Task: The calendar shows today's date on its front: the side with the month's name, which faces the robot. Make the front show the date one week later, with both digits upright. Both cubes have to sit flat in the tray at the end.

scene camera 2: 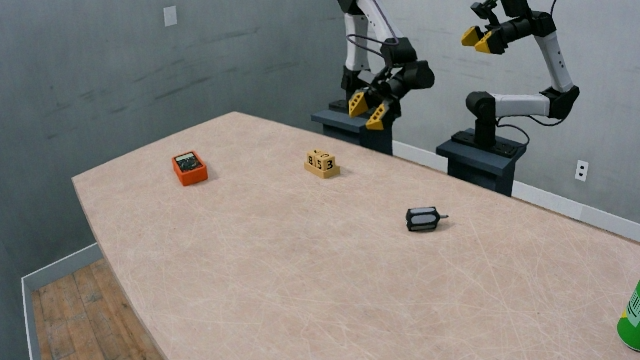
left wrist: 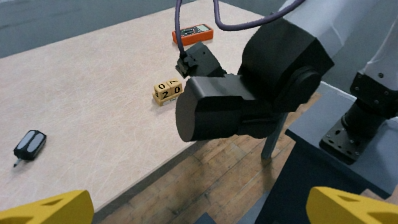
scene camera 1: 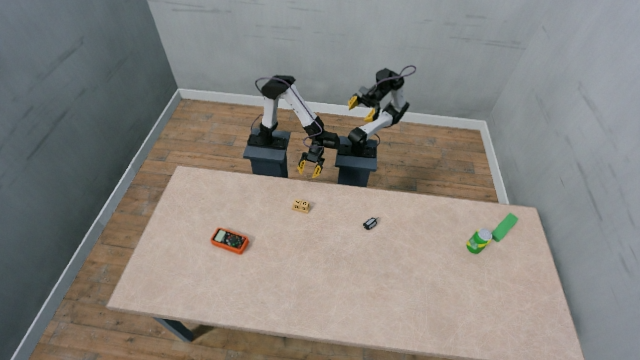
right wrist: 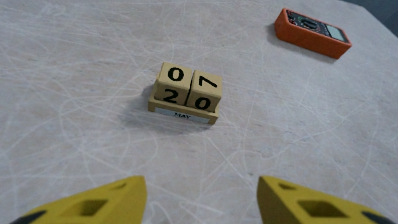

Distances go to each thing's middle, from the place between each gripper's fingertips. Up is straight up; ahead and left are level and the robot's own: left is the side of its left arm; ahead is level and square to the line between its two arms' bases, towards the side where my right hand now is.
Labels:
My right hand (scene camera 2: 358, 121) is 13 cm short of the cube (right wrist: 173, 82) and 7 cm above it. The rest, counted from my right hand: dark grey device (scene camera 2: 423, 218) (17 cm ahead, 30 cm to the left, 7 cm below); then calendar tray (right wrist: 157, 106) (12 cm ahead, 1 cm to the right, 8 cm below).
The cube is 350 mm ahead of my left hand (scene camera 2: 468, 45), 260 mm below it and 200 mm to the right of it. From my left hand the other things lie so: dark grey device 400 mm ahead, 260 mm below, 100 mm to the left; then calendar tray 350 mm ahead, 270 mm below, 210 mm to the right.

